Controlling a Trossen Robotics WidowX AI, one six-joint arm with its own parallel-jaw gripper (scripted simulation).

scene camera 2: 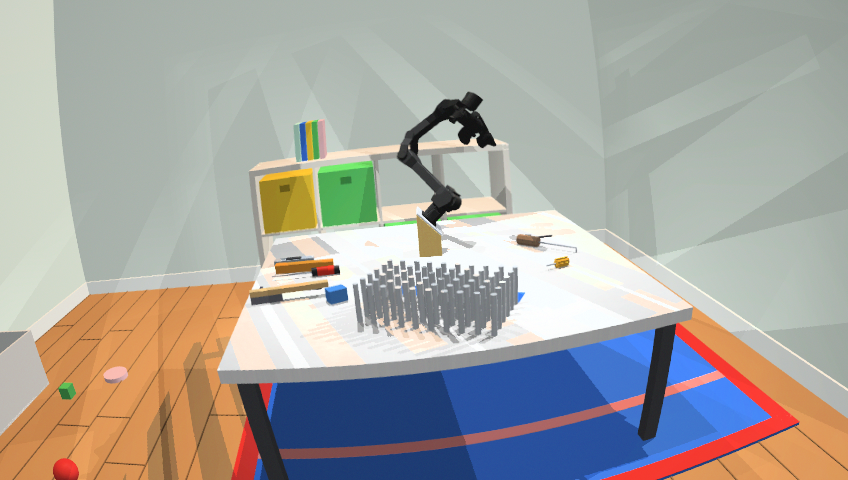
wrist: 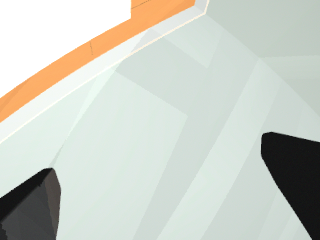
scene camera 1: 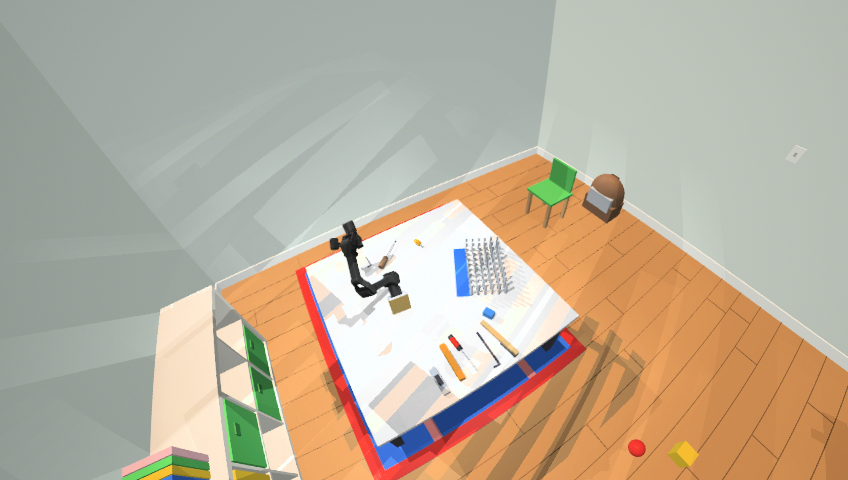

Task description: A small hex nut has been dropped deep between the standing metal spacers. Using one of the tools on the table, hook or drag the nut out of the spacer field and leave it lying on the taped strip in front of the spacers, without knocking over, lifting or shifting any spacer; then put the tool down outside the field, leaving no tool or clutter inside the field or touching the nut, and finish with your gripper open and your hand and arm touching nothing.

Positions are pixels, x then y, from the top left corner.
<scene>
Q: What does my gripper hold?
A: Nothing.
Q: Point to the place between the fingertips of my gripper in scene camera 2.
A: At 492,139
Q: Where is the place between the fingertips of my gripper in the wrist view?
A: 162,163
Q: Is my gripper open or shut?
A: Open.
</scene>
